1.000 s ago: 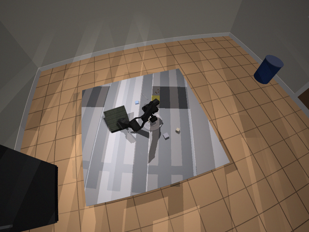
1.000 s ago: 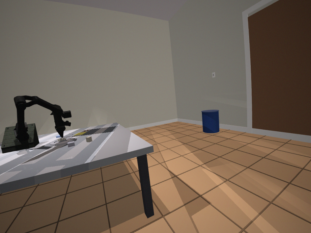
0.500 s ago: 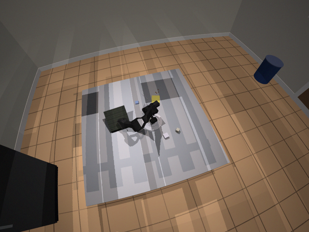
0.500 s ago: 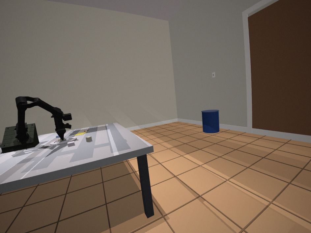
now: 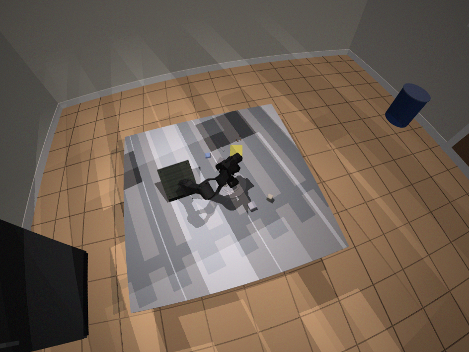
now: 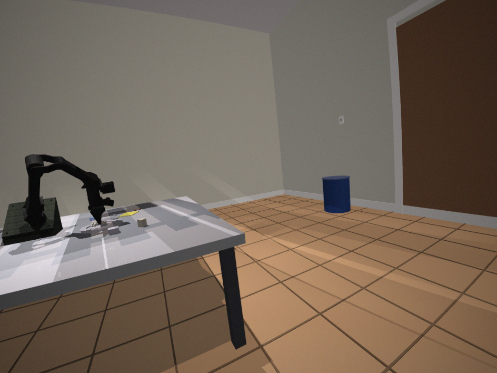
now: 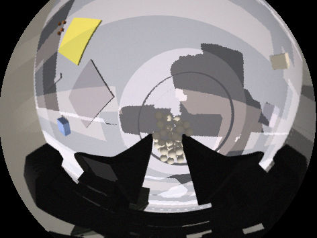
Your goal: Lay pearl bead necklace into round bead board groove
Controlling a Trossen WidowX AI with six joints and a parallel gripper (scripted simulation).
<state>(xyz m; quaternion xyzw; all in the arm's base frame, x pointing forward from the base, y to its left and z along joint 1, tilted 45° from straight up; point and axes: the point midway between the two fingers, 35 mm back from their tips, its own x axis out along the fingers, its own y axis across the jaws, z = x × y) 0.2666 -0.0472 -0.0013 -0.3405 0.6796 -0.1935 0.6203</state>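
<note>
The round bead board is 10 mm ahead of my gripper tip, 30 mm to the right of it and 10 mm below it. Round my gripper tip: grey card (30 mm ahead, 150 mm to the left, 10 mm below); blue block (60 mm behind, 250 mm to the left, 10 mm below); white block (80 mm ahead, 220 mm to the right).
</note>
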